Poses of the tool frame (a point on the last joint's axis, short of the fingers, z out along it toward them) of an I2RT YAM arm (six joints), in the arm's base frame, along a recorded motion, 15 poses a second.
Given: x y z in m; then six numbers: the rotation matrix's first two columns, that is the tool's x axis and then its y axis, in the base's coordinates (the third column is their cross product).
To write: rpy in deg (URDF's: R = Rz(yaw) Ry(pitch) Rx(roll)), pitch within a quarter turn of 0, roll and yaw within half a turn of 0; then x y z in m. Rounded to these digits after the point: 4 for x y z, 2 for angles.
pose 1, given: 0.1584, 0.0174, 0.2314, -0.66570, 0.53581, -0.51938, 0.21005, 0.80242, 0.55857
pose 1, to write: 139.18, 31.29, 141.17, 0.1584, 0.0174, 0.2314
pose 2, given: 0.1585, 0.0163, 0.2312, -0.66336, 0.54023, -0.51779, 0.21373, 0.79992, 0.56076
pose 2, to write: 139.04, 31.18, 140.84, 0.1585, 0.0163, 0.2312
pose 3, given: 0.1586, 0.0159, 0.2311, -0.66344, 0.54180, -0.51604, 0.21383, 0.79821, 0.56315
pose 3, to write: 138.89, 31.07, 140.76, 0.1586, 0.0159, 0.2311
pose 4, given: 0.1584, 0.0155, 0.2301, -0.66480, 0.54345, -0.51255, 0.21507, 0.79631, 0.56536
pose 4, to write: 138.82, 30.83, 140.74, 0.1584, 0.0155, 0.2301
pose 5, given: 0.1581, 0.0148, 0.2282, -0.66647, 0.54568, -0.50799, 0.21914, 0.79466, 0.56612
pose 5, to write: 138.91, 30.53, 140.69, 0.1581, 0.0148, 0.2282
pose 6, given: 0.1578, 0.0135, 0.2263, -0.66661, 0.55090, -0.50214, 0.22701, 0.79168, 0.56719
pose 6, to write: 139.01, 30.14, 140.43, 0.1578, 0.0135, 0.2263
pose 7, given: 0.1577, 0.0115, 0.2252, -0.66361, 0.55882, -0.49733, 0.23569, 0.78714, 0.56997
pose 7, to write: 138.93, 29.82, 139.90, 0.1577, 0.0115, 0.2252
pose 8, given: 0.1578, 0.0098, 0.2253, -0.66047, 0.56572, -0.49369, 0.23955, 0.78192, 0.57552
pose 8, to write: 138.56, 29.58, 139.42, 0.1578, 0.0098, 0.2253
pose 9, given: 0.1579, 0.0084, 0.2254, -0.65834, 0.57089, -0.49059, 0.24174, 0.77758, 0.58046
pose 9, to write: 138.23, 29.38, 139.07, 0.1579, 0.0084, 0.2254
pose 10, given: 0.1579, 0.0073, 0.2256, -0.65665, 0.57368, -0.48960, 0.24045, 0.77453, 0.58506
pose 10, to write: 137.86, 29.31, 138.86, 0.1579, 0.0073, 0.2256
